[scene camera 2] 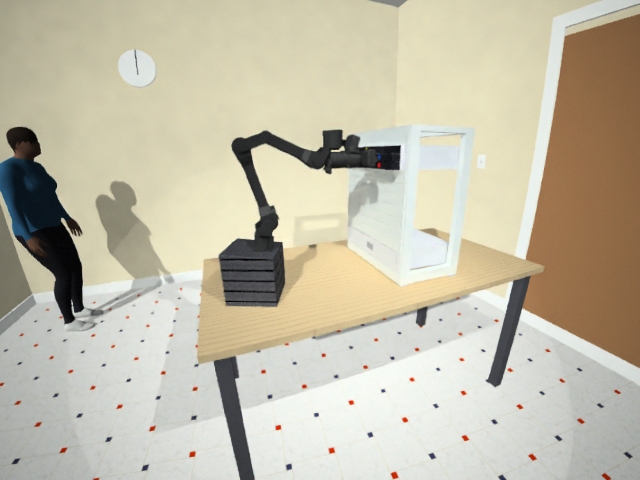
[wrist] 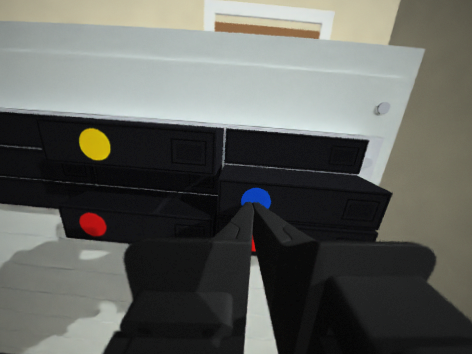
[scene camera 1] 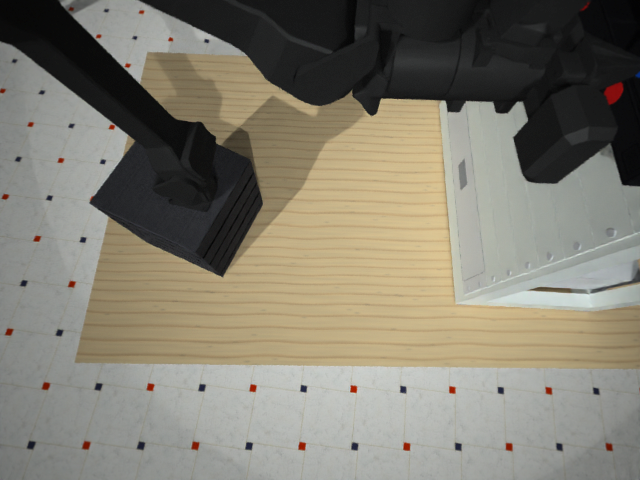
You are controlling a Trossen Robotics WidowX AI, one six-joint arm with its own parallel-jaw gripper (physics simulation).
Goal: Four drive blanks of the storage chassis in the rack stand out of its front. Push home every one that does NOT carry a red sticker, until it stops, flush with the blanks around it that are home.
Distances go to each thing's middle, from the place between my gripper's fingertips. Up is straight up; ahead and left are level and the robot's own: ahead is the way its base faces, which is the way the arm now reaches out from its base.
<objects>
Now: hand 90 mm to the right of the yellow-stickered blank [wrist: 173, 148], 50 mm short of it and 30 mm below it.
</objects>
